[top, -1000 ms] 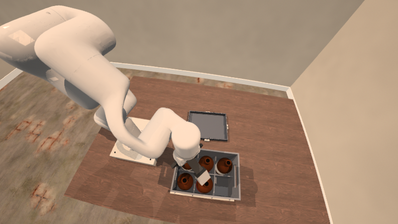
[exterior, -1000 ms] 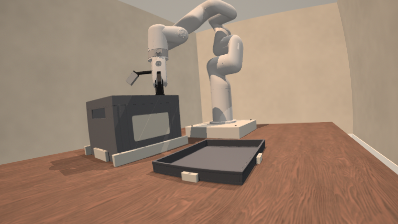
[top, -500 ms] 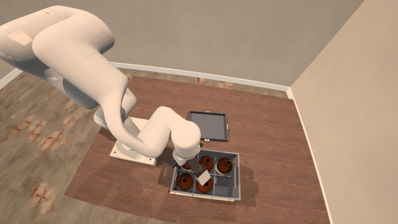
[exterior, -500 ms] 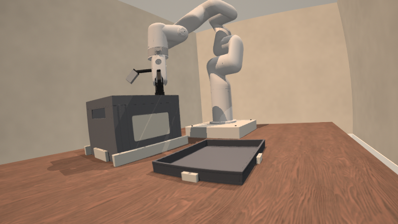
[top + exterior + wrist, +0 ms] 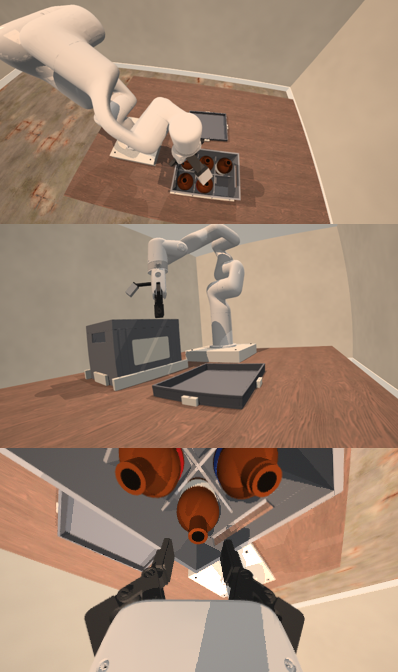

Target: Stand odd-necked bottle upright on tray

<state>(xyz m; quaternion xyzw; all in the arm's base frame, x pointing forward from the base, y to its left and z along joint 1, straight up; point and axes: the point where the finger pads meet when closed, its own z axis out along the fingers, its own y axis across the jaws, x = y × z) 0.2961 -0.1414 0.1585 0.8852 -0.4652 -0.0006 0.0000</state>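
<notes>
The dark grey crate lies 120 mm below my hand, 80 mm ahead of it and 60 mm to the right of it. Round my hand: dark tray: 230 mm to the left, 190 mm below, 130 mm ahead; brown bottle: 120 mm below, 90 mm ahead, 10 mm to the right.
</notes>
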